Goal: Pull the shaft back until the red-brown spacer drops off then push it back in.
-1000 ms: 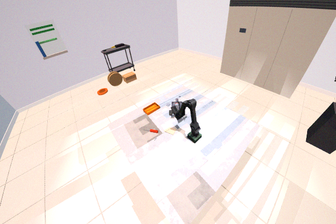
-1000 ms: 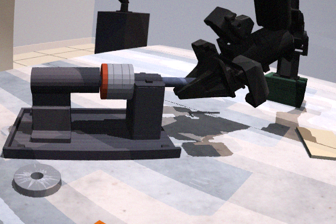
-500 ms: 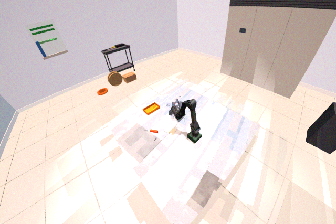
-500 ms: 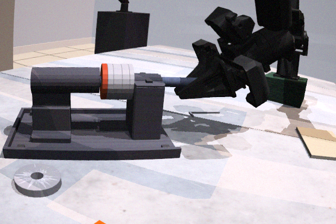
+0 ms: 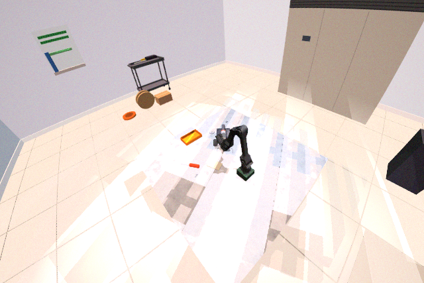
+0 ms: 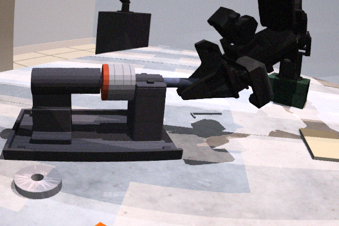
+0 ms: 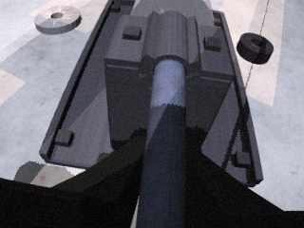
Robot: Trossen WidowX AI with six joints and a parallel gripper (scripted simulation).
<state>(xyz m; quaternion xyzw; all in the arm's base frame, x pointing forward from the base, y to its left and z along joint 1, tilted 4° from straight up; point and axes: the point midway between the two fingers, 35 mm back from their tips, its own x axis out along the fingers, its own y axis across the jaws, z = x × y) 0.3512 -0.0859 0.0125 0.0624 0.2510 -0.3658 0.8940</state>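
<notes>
Now: gripper tip 30 mm to the left of the blue-grey shaft, 30 mm short of it and 20 mm below it. The rest, counted from my gripper tip: grey washer 230 mm ahead, 60 mm below, 40 mm to the right; then black ring 200 mm to the right, 60 mm ahead, 50 mm below; then red-brown spacer 80 mm ahead, 70 mm to the right, 20 mm above.
</notes>
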